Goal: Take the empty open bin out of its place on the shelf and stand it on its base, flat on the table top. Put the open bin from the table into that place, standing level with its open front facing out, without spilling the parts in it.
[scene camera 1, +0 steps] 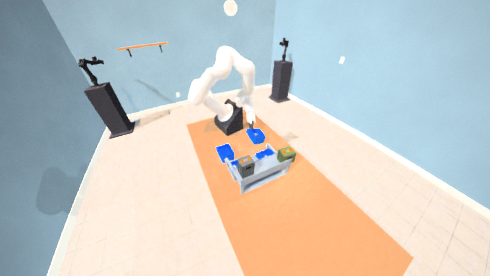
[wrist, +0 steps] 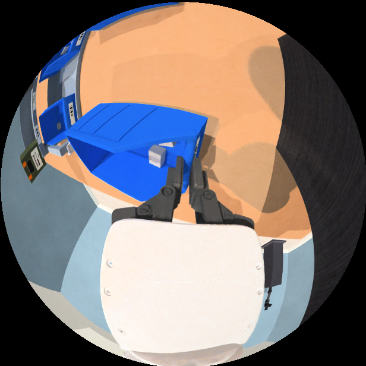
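My gripper (scene camera 1: 252,128) (wrist: 186,167) is shut on the rear wall of the blue open bin with parts (scene camera 1: 256,136) (wrist: 145,125). This bin appears raised above the table, its open front towards the shelf; whether it is exactly level I cannot tell. A pale block (wrist: 157,156) lies inside near the rear wall. The empty blue bin (scene camera 1: 225,153) (wrist: 135,14) stands on the table beside the shelf's left end; its edge shows at the top of the wrist view. The grey shelf (scene camera 1: 267,168) (wrist: 54,91) holds two blue bins, one (scene camera 1: 265,154) (wrist: 56,120) and another (wrist: 60,62), with a gap between them.
A dark grey box (scene camera 1: 246,167) and a green box (scene camera 1: 286,154) (wrist: 33,162) with orange marks stand on top of the shelf. The orange surface (scene camera 1: 320,215) (wrist: 200,65) extends around them. The black robot base (scene camera 1: 230,122) is behind the held bin.
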